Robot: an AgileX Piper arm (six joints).
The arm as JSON. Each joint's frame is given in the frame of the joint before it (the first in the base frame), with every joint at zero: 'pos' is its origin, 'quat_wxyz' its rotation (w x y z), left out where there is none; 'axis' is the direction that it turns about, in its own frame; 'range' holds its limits. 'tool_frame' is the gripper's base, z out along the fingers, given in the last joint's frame.
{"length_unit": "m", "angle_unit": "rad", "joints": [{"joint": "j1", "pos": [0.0, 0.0, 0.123], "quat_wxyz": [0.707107, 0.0, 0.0, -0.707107], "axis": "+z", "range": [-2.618, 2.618]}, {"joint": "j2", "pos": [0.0, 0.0, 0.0], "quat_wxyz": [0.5, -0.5, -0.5, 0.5], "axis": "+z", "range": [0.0, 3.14]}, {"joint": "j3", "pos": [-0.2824, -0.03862, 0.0], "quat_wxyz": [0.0, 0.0, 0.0, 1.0], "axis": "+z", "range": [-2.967, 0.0]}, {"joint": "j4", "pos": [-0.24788, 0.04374, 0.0], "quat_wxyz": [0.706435, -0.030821, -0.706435, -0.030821], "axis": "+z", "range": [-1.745, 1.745]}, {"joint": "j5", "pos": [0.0, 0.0, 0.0], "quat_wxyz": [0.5, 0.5, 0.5, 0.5], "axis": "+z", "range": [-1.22, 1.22]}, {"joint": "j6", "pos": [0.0, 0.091, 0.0], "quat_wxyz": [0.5, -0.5, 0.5, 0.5], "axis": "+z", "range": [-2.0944, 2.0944]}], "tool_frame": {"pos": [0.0, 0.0, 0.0], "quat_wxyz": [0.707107, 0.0, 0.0, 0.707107]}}
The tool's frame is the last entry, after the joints.
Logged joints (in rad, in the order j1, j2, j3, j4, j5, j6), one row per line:
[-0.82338, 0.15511, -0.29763, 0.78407, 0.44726, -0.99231]
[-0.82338, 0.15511, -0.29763, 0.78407, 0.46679, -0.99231]
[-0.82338, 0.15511, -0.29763, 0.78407, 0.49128, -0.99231]
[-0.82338, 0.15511, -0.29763, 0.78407, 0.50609, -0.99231]
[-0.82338, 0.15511, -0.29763, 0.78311, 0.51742, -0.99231]
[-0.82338, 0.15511, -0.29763, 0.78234, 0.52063, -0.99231]
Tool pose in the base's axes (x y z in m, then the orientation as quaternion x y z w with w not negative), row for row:
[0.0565, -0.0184, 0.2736, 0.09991, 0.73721, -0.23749, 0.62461]
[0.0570, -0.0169, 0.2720, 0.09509, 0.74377, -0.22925, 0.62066]
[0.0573, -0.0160, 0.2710, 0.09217, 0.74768, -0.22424, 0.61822]
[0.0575, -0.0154, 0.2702, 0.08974, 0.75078, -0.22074, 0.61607]
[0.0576, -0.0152, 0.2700, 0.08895, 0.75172, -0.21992, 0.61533]
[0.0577, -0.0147, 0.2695, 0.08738, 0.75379, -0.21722, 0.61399]
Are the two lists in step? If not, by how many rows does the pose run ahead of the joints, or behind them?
The pose runs 1 row ahead of the joints: the pose in row i belongs to the joints in row i + 1.
